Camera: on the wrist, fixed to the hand. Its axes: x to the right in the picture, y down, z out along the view.
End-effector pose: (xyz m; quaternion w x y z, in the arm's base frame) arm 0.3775 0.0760 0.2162 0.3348 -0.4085 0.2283 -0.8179
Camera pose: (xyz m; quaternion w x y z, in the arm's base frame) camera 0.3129 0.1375 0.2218 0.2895 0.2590 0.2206 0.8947
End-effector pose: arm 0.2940 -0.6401 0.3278 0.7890 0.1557 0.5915 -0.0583
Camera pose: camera 0.2199 -0.6882 0.3147 0.3904 -0.1477 0.6197 -0.6647
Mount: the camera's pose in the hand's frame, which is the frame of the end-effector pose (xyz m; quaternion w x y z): -0.0137 -0.0682 -0.0560 0.6903 0.1797 0.1459 -0.6855
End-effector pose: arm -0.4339 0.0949 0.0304 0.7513 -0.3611 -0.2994 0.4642
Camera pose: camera -0.3624 0.0465 0.0534 0.9454 0.0233 -0.2612 -0.1935
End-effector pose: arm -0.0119 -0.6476 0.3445 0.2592 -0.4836 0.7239 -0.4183
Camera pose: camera -0.0172 -0.6276 0.4314 0.1265 0.7224 -0.1308 0.6671
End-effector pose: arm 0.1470 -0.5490 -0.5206 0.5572 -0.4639 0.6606 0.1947
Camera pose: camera 0.1718 -0.6206 -0.4733 0.5051 -0.7014 0.2543 -0.4340
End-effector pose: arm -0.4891 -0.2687 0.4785 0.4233 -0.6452 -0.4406 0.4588
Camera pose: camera -0.4500 -0.2725 0.5587 0.7869 -0.1342 -0.6022 0.0116
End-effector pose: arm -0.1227 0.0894 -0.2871 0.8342 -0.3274 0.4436 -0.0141
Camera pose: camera -0.1548 0.0103 -0.2609 0.5603 -0.3781 0.2010 -0.7090
